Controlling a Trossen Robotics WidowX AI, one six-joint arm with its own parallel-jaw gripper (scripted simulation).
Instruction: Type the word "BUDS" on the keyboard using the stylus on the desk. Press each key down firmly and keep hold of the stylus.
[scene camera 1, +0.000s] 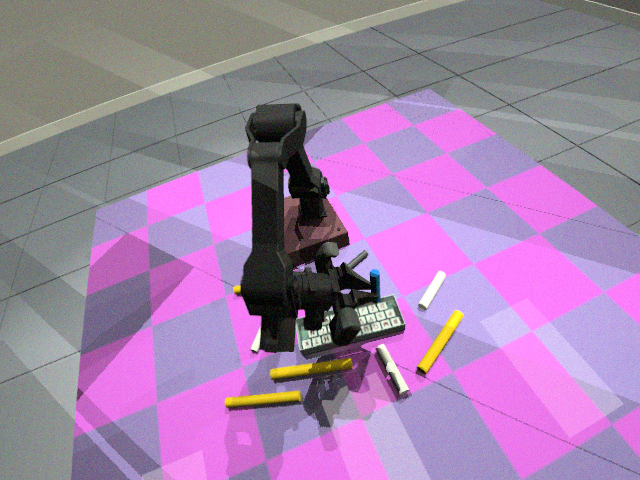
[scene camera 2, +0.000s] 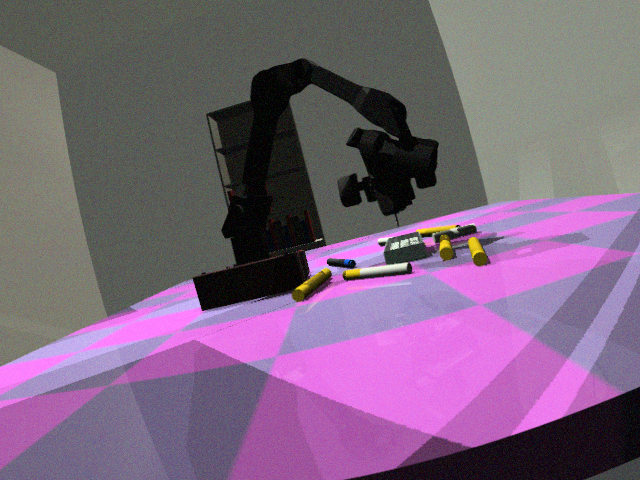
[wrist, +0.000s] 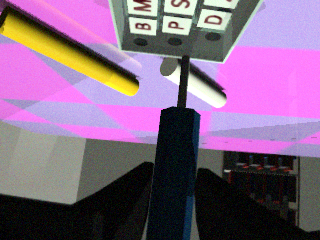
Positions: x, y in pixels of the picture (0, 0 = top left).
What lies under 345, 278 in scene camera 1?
The gripper.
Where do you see the gripper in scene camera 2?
At 392, 201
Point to the gripper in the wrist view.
At 174, 175
